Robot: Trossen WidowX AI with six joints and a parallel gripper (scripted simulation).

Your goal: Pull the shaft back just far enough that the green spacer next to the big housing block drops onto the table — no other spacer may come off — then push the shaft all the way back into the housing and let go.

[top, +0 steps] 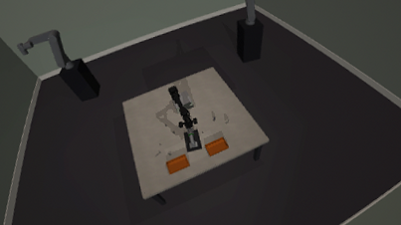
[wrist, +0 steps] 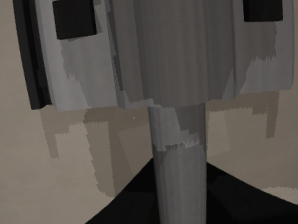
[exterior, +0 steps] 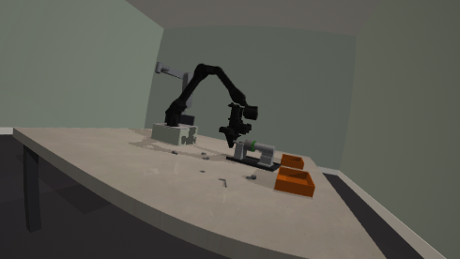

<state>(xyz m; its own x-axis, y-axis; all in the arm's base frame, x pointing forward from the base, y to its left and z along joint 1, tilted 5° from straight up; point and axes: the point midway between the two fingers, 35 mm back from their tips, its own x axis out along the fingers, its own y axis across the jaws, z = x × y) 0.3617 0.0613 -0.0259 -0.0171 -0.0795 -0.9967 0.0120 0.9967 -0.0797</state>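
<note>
My gripper tip is 7 cm short of the grey shaft and 3 cm below it. Round my gripper tip: green spacer 12 cm ahead, 3 cm above.
</note>
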